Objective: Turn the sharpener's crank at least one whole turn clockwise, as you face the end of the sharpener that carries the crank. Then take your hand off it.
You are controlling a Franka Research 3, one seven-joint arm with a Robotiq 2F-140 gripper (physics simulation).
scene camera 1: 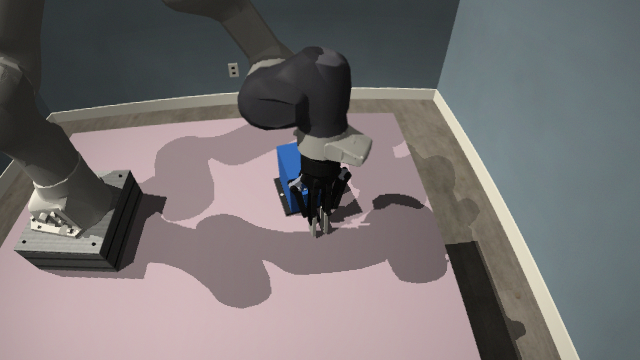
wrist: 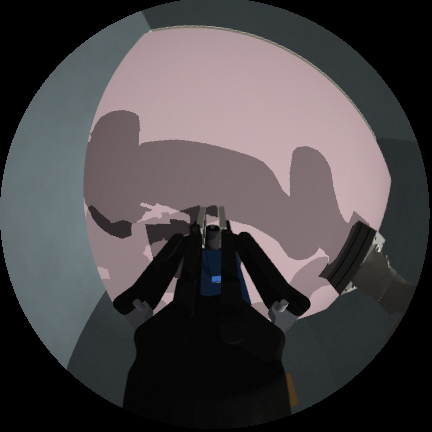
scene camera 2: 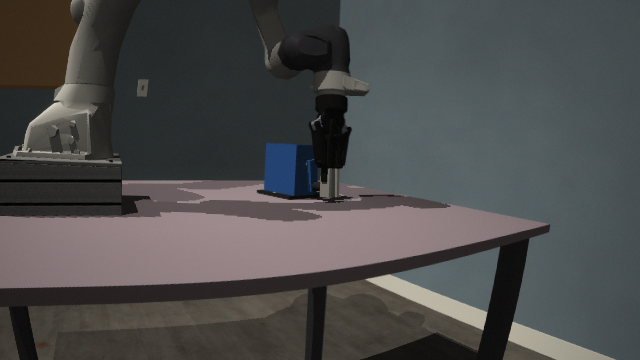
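The blue sharpener (scene camera 1: 288, 160) (scene camera 2: 281, 170) (wrist: 210, 265) stands upright on a dark base plate (scene camera 1: 283, 197) (scene camera 2: 270, 193). Its blue crank arm (scene camera 2: 311, 172) points roughly straight down along the end face in the scene camera 2 view. The dark crank handle (scene camera 2: 316, 186) (wrist: 213, 239) sticks out from the lower part of that end. My gripper (scene camera 1: 320, 226) (scene camera 2: 330, 189) (wrist: 211, 214) points down in front of the crank end, low over the table, and is shut on the crank handle. In the scene camera 1 view my fingers and hand hide most of the crank.
The pink table (scene camera 1: 150, 320) (scene camera 2: 200, 250) (wrist: 225, 90) carries the sharpener and the arm's grey mounting block (scene camera 1: 65, 237) (scene camera 2: 60, 187) (wrist: 350, 257). The block stands to the left of the sharpener in both scene views. A blue-grey wall (scene camera 1: 560, 125) (scene camera 2: 490, 125) rises beyond the table's right edge.
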